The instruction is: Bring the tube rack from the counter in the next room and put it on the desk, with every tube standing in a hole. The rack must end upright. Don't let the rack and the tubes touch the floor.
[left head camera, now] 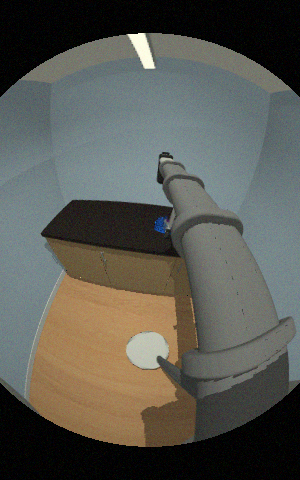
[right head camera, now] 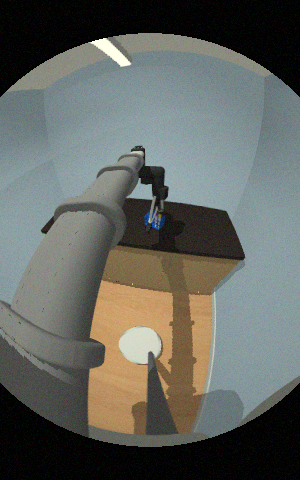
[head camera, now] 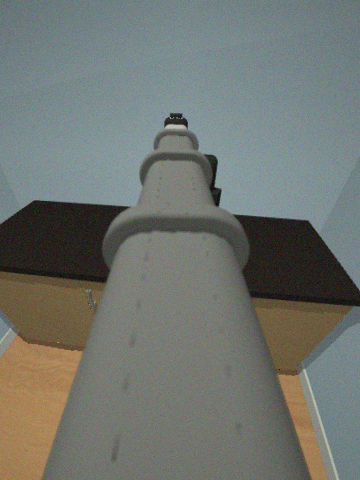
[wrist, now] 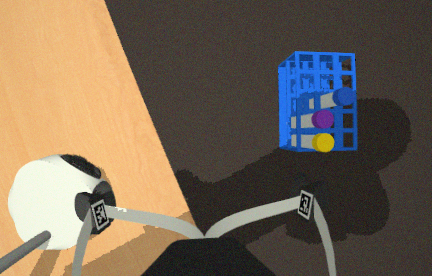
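Seen in the pictures: gripper, fingertip midpoint: (right head camera: 155,222) (wrist: 203,194); robot's base, link origin: (left head camera: 146,349) (right head camera: 140,343).
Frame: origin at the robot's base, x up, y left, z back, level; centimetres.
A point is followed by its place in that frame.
Observation:
The blue tube rack (left head camera: 160,224) @[x 88.9, y -6.1, z -90.9 cm] (right head camera: 149,220) (wrist: 282,107) @[x 88.5, y -6.4, z -82.6 cm] stands upright on the dark counter (head camera: 300,260) @[x 88.2, y -59.9, z -78.6 cm] (left head camera: 100,220) @[x 88.2, y 44.1, z -94.0 cm] (right head camera: 210,230) @[x 88.2, y -53.3, z -81.4 cm] (wrist: 225,60) @[x 88.2, y 3.9, z -78.4 cm]. In the wrist view three tubes stand in it, with a blue cap (wrist: 344,96) @[x 100.5, y -7.9, z -85.6 cm], a purple cap (wrist: 323,119) @[x 100.5, y -9.0, z -82.2 cm] and a yellow cap (wrist: 323,142) @[x 100.5, y -11.1, z -81.0 cm]. My gripper (right head camera: 155,219) @[x 104.6, y -8.7, z -67.3 cm] (wrist: 203,194) @[x 104.6, y -8.7, z -67.3 cm] is open, pointing down above the counter. In the wrist view its fingers are spread wide, and the rack lies beyond the right finger, up and to the right. The arm hides the rack in the head view. The desk does not show.
The telescoping arm (head camera: 180,325) @[x 146.0, y -0.1, z -13.6 cm] (left head camera: 230,280) @[x 145.9, y 1.6, z -12.9 cm] (right head camera: 60,265) @[x 145.9, y -1.5, z -12.9 cm] reaches out over the counter. Blue walls (head camera: 180,75) @[x 156.6, y -1.8, z -128.5 cm] (left head camera: 150,100) @[x 188.2, y 8.6, z -129.9 cm] stand behind and at both sides. A white round base (left head camera: 145,350) @[x 18.7, y 1.9, z 0.4 cm] (right head camera: 137,345) @[x 18.7, y 1.9, z 0.7 cm] (wrist: 37,200) @[x 18.7, y 4.6, z 3.4 cm] shows above the wooden floor (left head camera: 90,350) @[x -2.8, y 61.1, z 9.9 cm] (right head camera: 110,310) @[x -2.8, y 38.5, z -36.1 cm]. The counter's front edge runs diagonally in the wrist view.

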